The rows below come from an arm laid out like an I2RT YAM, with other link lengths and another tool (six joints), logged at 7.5 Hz.
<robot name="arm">
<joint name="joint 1" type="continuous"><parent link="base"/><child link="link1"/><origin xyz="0 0 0.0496"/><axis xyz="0 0 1"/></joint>
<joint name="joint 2" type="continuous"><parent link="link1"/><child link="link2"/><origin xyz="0.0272 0.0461 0.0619" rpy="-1.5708 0 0"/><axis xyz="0 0 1"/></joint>
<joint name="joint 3" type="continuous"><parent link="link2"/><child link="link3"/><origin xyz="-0.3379 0 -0.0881" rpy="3.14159 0 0"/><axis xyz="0 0 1"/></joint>
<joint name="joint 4" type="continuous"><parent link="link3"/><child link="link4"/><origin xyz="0.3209 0.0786 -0.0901"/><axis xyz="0 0 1"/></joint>
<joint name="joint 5" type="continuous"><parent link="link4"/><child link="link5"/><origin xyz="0.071 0.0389 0.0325" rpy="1.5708 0 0"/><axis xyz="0 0 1"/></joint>
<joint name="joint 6" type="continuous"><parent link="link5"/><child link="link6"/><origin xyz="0.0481 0 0.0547" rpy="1.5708 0 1.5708"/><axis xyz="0 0 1"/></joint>
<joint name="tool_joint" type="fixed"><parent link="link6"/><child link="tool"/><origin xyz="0.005 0.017 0.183" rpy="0 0.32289 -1.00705"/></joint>
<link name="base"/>
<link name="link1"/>
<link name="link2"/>
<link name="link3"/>
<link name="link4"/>
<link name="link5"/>
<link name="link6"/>
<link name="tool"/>
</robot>
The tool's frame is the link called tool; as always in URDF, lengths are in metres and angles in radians. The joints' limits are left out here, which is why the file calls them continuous.
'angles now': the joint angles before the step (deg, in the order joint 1, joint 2, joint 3, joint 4, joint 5, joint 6). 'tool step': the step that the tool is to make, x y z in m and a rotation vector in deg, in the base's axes. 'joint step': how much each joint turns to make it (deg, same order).
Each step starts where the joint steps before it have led.
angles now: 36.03 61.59 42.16 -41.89 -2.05 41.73
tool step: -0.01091 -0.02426 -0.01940 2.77 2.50 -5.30
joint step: -5.33 -4.48 -5.58 0.64 -3.25 1.74
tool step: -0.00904 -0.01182 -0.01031 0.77 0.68 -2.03
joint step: -1.90 -2.94 -3.06 -0.03 -0.83 0.59
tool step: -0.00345 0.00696 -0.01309 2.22 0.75 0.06
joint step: -0.24 0.10 -2.67 3.28 -2.17 0.84
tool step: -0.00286 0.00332 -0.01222 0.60 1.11 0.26
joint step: 0.01 1.16 -1.60 2.12 -1.05 0.28
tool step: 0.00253 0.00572 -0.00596 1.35 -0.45 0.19
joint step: 0.00 0.52 -1.37 2.98 -0.94 0.30
